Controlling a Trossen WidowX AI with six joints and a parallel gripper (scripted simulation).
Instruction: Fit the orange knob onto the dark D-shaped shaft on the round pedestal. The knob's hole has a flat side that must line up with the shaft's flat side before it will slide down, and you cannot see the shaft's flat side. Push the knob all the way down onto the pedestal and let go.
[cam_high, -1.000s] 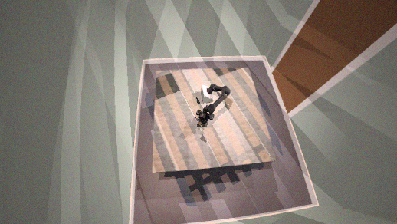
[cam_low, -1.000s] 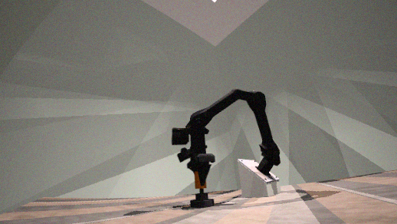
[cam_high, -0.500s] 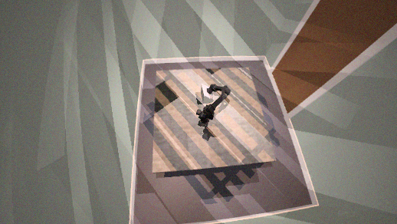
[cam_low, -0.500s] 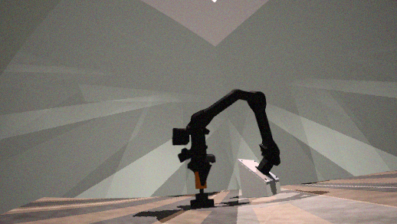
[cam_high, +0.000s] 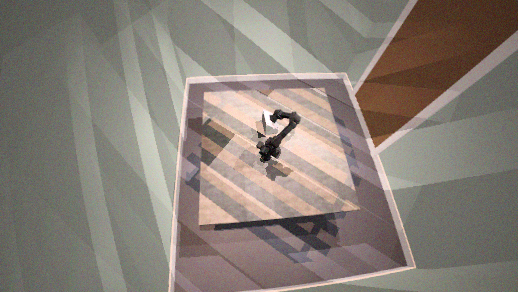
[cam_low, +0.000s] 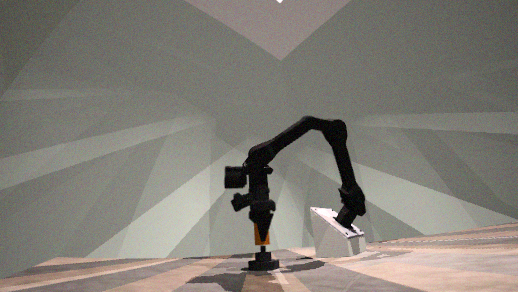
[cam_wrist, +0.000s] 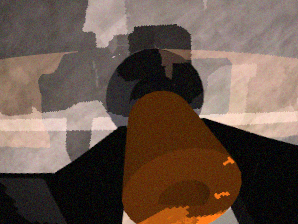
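Right now my gripper tip is 20 mm below the orange knob. The rest, counted from my gripper tip: dark round pedestal (40 mm below).
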